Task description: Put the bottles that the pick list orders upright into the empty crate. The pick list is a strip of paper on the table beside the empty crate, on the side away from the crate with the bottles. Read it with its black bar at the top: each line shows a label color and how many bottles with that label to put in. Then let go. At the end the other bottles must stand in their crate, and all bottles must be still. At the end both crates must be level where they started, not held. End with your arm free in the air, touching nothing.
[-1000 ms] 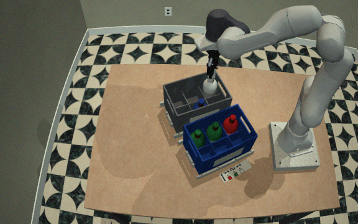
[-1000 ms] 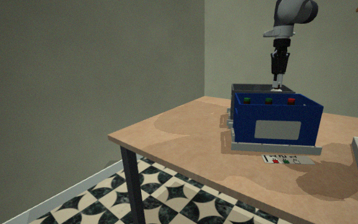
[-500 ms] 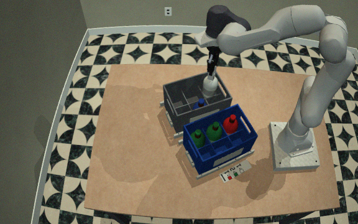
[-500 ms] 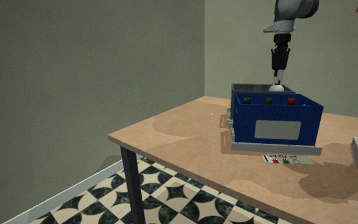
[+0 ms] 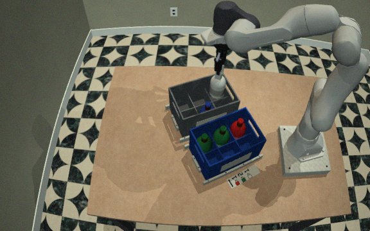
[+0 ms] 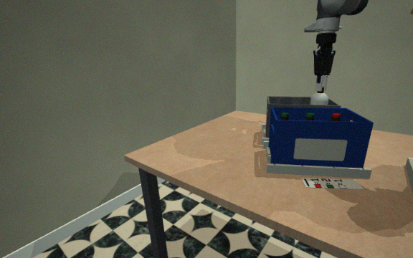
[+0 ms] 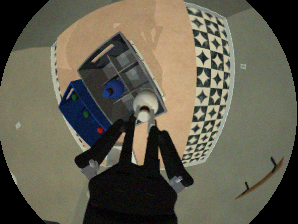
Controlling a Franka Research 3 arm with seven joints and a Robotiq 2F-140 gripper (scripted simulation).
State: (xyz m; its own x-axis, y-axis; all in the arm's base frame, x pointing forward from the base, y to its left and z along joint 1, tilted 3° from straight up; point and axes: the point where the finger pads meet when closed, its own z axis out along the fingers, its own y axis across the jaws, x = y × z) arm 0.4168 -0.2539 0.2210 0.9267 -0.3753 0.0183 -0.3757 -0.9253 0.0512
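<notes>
My gripper is now 8 cm above the white bottle. The rest, counted from my hand: red bottle (20 cm to the left, 16 cm below, 9 cm behind); then grey crate (16 cm below, 7 cm to the left, 7 cm ahead); then blue bottle (16 cm below, 12 cm to the left, 5 cm ahead).
</notes>
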